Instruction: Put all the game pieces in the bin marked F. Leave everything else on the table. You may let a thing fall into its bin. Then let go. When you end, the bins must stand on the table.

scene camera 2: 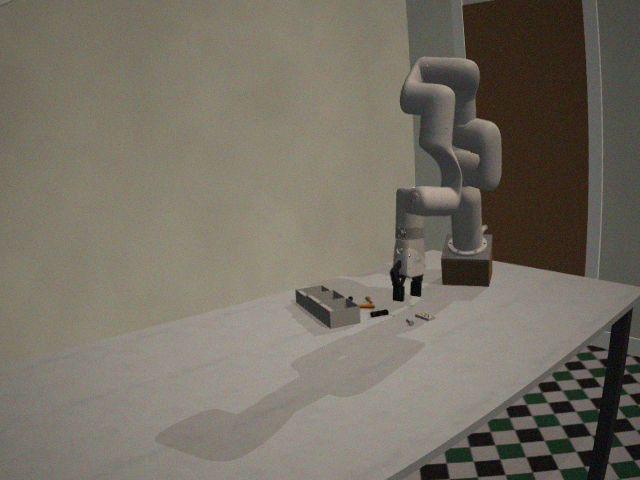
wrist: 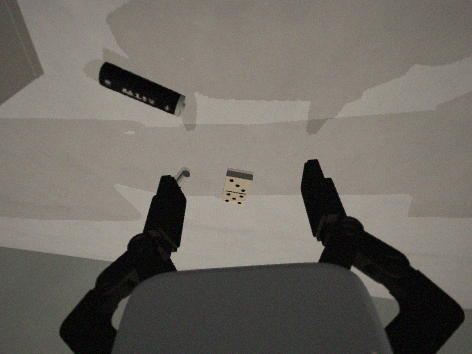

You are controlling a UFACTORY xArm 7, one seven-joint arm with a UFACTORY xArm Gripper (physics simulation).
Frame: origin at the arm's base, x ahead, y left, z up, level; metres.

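Seen in the pictures: gripper, fingertip midpoint: (scene camera 2: 407, 298) (wrist: 239, 180); arm's base at its link origin: (scene camera 2: 467, 246).
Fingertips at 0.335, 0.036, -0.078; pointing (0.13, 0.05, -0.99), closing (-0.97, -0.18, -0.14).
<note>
Offsets run from my fingertips to a thing's middle, as dx, dy, dz.
A cream domino {+0.003, +0.065, -0.036} (scene camera 2: 424, 316) (wrist: 237, 189) with black dots lies flat on the table. My gripper (scene camera 2: 407, 298) (wrist: 239, 180) is open and empty above the table, and the domino shows between its two fingers in the wrist view. The grey bin block {+0.139, -0.173, -0.016} (scene camera 2: 345, 316) (wrist: 15, 55) with several compartments stands on the table. No letter can be read on it, so I cannot tell which compartment is F.
A black battery {+0.066, -0.039, -0.033} (scene camera 2: 379, 313) (wrist: 141, 89) lies between the bins and the domino. A small grey metal piece {+0.062, +0.062, -0.034} (scene camera 2: 409, 322) (wrist: 184, 174) lies near the domino, partly behind the left finger in the wrist view. An orange battery {+0.043, -0.110, -0.035} (scene camera 2: 366, 306) and a brass bolt {+0.002, -0.142, -0.034} (scene camera 2: 368, 299) lie beside the bins.
</note>
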